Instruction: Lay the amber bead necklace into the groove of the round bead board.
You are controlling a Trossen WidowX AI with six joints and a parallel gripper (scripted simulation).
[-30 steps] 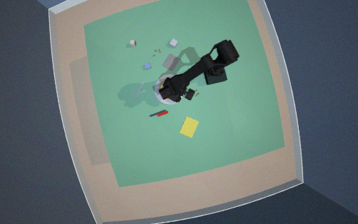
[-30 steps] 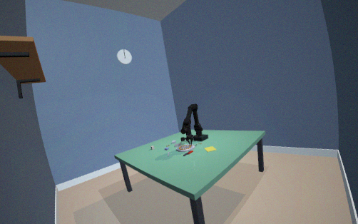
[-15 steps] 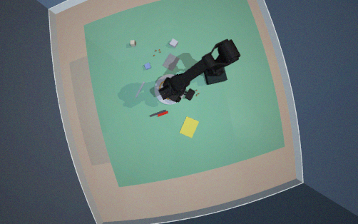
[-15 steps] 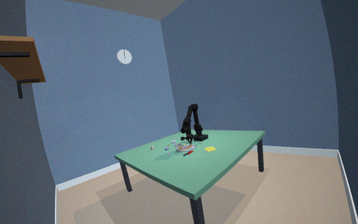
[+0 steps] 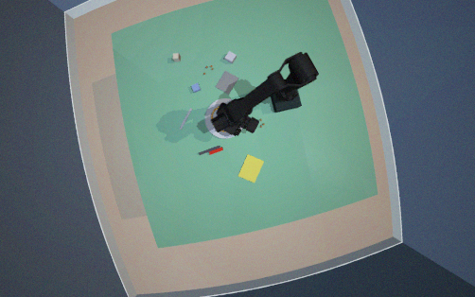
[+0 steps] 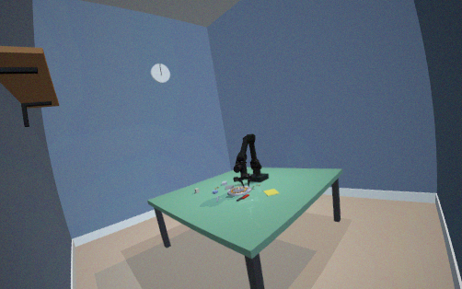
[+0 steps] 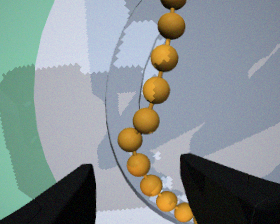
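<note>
The round grey bead board is 60 mm ahead of my gripper tip, 10 mm to the right of it and 10 mm below it. Round my gripper tip: yellow pad: 240 mm to the left, 60 mm behind, 20 mm below; then red-handled tool: 140 mm to the left, 130 mm ahead, 10 mm below; then grey plate: 200 mm to the right, 50 mm ahead, 20 mm below.
</note>
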